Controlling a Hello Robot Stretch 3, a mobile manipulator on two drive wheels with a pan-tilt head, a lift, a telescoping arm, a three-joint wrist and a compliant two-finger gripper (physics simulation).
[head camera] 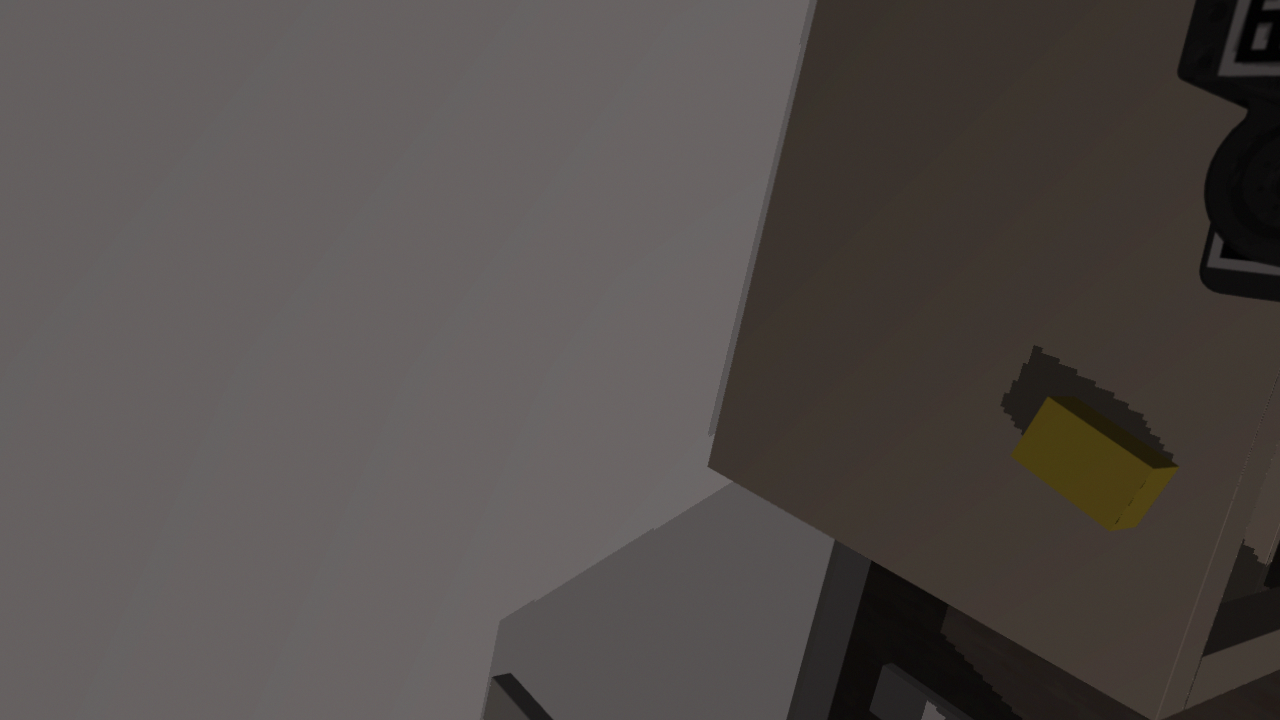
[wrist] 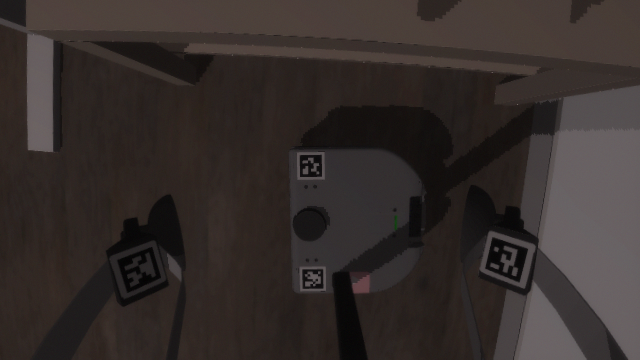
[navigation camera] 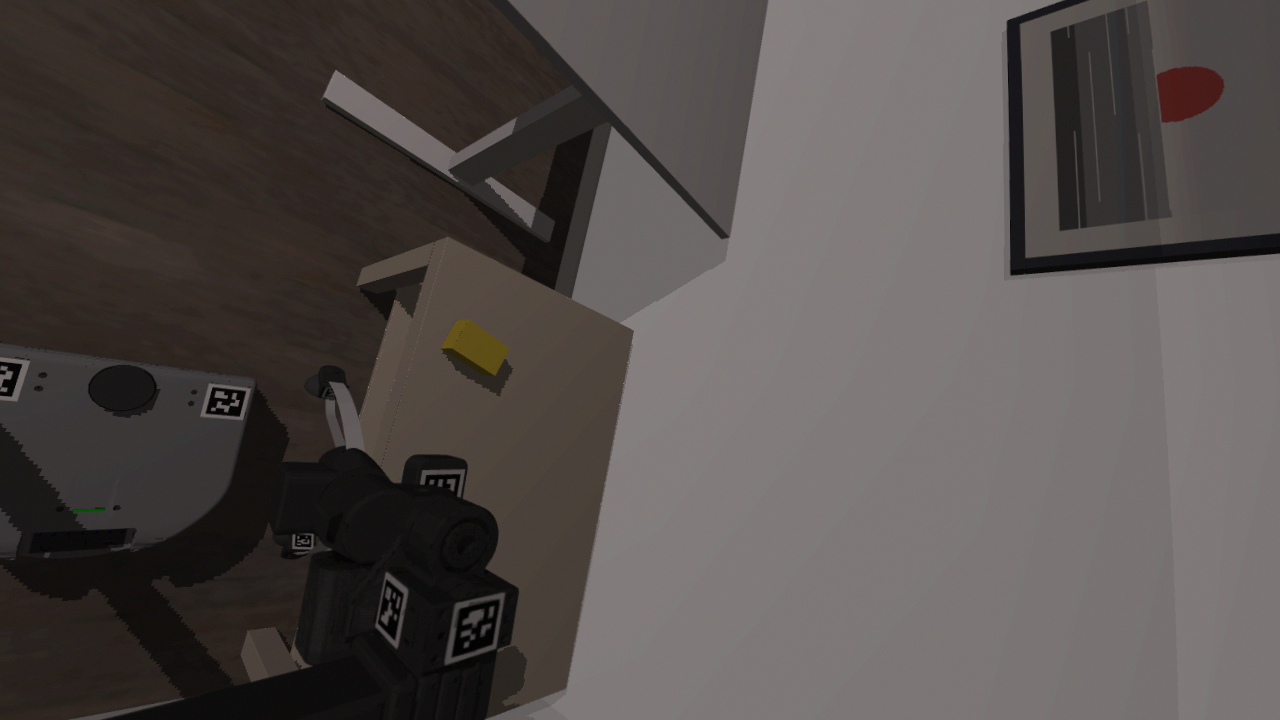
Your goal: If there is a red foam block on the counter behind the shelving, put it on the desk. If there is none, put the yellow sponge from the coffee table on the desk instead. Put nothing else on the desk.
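Seen in the pictures: gripper, between the fingertips: (wrist: 321, 217) (navigation camera: 309, 456); robot's base, origin of its link: (wrist: 312, 208) (navigation camera: 124, 385).
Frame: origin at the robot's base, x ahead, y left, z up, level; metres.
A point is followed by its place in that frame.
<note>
A yellow sponge (head camera: 1083, 463) @[x 0.161, y -0.419, z 0.495 m] (navigation camera: 477, 347) @[x 0.161, y -0.413, z 0.495 m] lies flat near one end of the tan table (head camera: 895, 268) @[x 0.036, y -0.671, z 0.450 m] (navigation camera: 528, 429) @[x 0.020, y -0.591, z 0.450 m] (wrist: 300, 17) @[x 0.000, y -0.335, z 0.450 m]. My gripper (navigation camera: 311, 461) @[x -0.022, y -0.147, z 0.670 m] (wrist: 321, 217) @[x -0.022, y -0.147, z 0.670 m] is open, its two fingertips wide apart with nothing between them. It hangs near the tan table's long edge, on the side of my base, apart from the sponge. In the head view, part of the wrist shows at the upper right and the fingertips are out of view. A grey-topped desk (navigation camera: 680, 107) @[x 0.720, y -0.629, z 0.721 m] stands beyond the sponge's end of the table. The red foam block, the counter and the shelving do not show.
My base (navigation camera: 98, 447) @[x -0.092, y 0.008, z 0.160 m] (wrist: 360, 200) @[x -0.110, y -0.053, z 0.160 m] stands on the dark wood floor beside the tan table. A pale wall (head camera: 313, 268) @[x 0.118, y -0.921, z 0.953 m] (navigation camera: 850, 447) @[x 0.073, y -0.917, z 1.016 m] runs along the table's far side. A framed picture (navigation camera: 1016, 161) @[x 0.618, y -0.937, z 1.264 m] hangs on it. A white desk foot (navigation camera: 384, 116) (wrist: 42, 95) stands on the floor.
</note>
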